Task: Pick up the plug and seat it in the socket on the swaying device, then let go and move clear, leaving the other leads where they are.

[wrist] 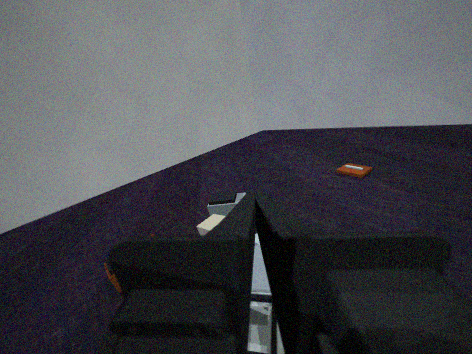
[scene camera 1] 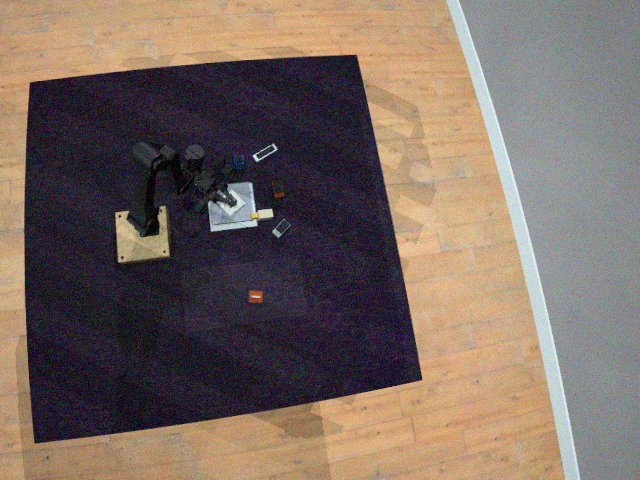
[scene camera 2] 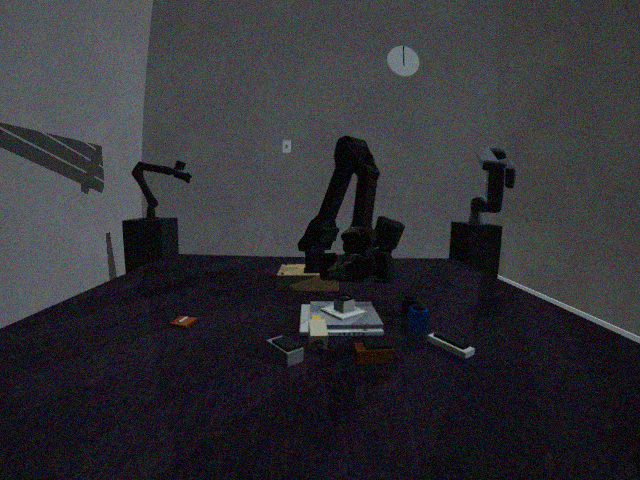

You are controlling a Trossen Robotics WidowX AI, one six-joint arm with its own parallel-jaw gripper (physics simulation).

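The cream plug (scene camera 1: 265, 213) (scene camera 2: 317, 329) (wrist: 211, 223) lies on its side at the edge of the device, its yellow tip (scene camera 1: 254, 215) (scene camera 2: 315, 317) toward the device and touching or overlapping its rim. The device (scene camera 1: 242, 220) (scene camera 2: 371, 310) (wrist: 259, 275) is a flat grey-white slab with a raised socket (scene camera 2: 344, 303) (wrist: 260, 320) on a white square pad. The socket holds no plug. My gripper (scene camera 1: 233, 203) (wrist: 254, 198) is shut and empty, above the socket and apart from the plug. Its fingertips are too dark to make out in the second scene view.
Beyond the device lie a blue block (scene camera 1: 238, 160) (scene camera 2: 418, 319), a white holder (scene camera 1: 256, 157) (scene camera 2: 449, 348), an orange-brown block (scene camera 1: 278, 194) (scene camera 2: 374, 354) and a grey one (scene camera 1: 277, 233) (scene camera 2: 295, 356). A flat orange piece (scene camera 1: 255, 296) (scene camera 2: 184, 321) (wrist: 354, 171) lies farther off.
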